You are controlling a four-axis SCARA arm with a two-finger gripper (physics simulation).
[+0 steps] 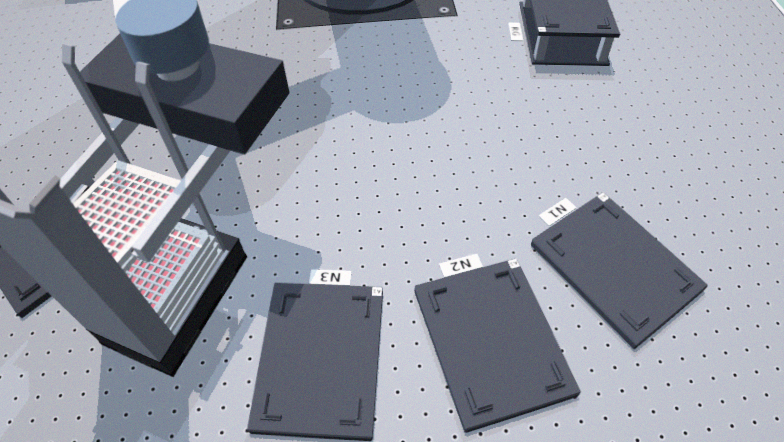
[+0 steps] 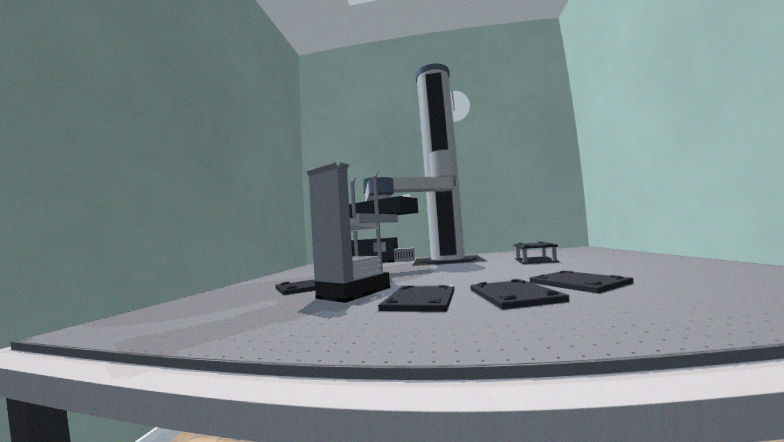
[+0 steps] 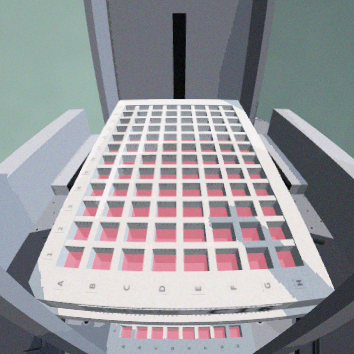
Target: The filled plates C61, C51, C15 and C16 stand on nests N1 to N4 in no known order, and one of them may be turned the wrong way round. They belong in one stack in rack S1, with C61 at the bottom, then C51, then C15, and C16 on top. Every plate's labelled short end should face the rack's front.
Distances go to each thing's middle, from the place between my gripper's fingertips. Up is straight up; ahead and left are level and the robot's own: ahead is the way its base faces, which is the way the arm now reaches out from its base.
Right now my hand is 18 cm to the right of the nest N3 (image 1: 318,357), 17 cm above it and 6 cm short of it. The rest, counted from my hand: nest N2 (image 1: 492,338): 36 cm to the left, 17 cm below, 5 cm ahead; nest N1 (image 1: 615,264): 52 cm to the left, 17 cm below, 2 cm behind.
